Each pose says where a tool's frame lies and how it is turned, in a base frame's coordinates. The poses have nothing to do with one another.
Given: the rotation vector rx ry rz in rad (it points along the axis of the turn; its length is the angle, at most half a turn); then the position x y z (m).
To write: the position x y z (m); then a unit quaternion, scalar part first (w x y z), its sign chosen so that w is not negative. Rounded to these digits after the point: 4 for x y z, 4 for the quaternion.
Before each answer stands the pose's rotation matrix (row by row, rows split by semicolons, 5 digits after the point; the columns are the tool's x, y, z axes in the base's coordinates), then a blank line. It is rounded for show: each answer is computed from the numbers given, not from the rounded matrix.
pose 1, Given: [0.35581 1.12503 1.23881 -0.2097 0.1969 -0.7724]
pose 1, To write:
-0.09029 -0.56116 0.82277; 0.87286 0.35321 0.33668; -0.47954 0.74856 0.45792

[-0.2097 0.1969 -0.7724 0.6559 0.1570 0.4964 0.5466]
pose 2, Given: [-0.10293 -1.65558 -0.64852 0.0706 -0.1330 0.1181]
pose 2, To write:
-0.20467 0.42104 -0.88365; -0.29117 0.83571 0.46563; 0.93452 0.35259 -0.04845

[0.0706 -0.1330 0.1181 0.6290 -0.0449 -0.7226 -0.2831]
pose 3, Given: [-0.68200 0.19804 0.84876 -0.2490 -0.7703 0.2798]
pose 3, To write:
0.65741 -0.74673 -0.10105; 0.62490 0.46532 0.62688; -0.42109 -0.47526 0.77254

[-0.2490 -0.7703 0.2798 0.8508 -0.3239 0.0940 0.4031]
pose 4, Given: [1.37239 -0.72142 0.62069 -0.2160 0.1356 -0.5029]
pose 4, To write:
0.64309 -0.75998 -0.09416; -0.02033 0.10597 -0.99416; 0.76552 0.64125 0.05270

[-0.2160 0.1356 -0.5029 0.6711 0.6092 -0.3202 0.2755]
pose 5, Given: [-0.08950 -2.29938 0.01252 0.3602 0.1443 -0.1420]
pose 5, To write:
-0.66462 0.06074 -0.74471; 0.06884 0.99743 0.01991; 0.74401 -0.03804 -0.66709

[0.3602 0.1443 -0.1420 0.4080 -0.0355 -0.9123 0.0050]
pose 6, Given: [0.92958 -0.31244 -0.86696 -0.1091 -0.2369 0.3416]
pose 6, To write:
0.63265 0.51412 -0.57917; -0.76539 0.30109 -0.56879; -0.11805 0.80313 0.58399

[-0.1091 -0.2369 0.3416 0.7934 0.4323 -0.1453 -0.4032]
